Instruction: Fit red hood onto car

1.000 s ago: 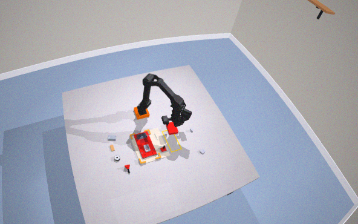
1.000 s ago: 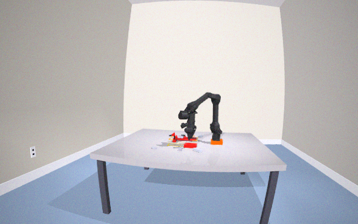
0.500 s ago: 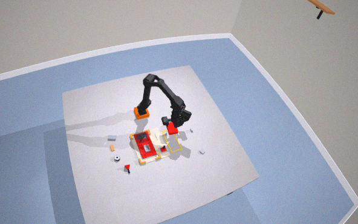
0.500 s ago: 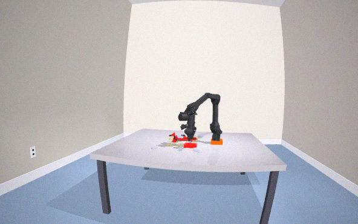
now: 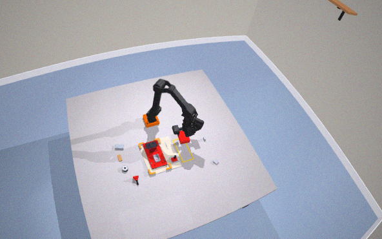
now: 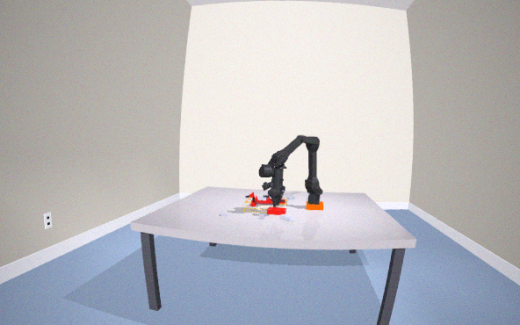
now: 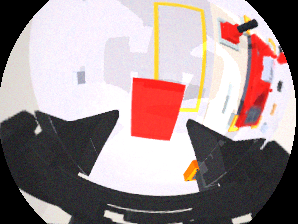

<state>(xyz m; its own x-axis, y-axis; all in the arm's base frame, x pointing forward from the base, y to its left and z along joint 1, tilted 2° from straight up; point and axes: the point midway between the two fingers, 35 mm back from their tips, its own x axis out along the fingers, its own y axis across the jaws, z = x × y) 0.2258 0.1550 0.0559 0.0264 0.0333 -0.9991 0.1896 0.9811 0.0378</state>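
My gripper tip is now 3 cm above the red hood. The rest, counted from my gripper tip: cream jig board: 7 cm ahead, 24 cm to the right, 3 cm below; then wheel: 7 cm ahead, 48 cm to the right, 3 cm below; then black stem: 13 cm ahead, 14 cm to the right, 1 cm below.
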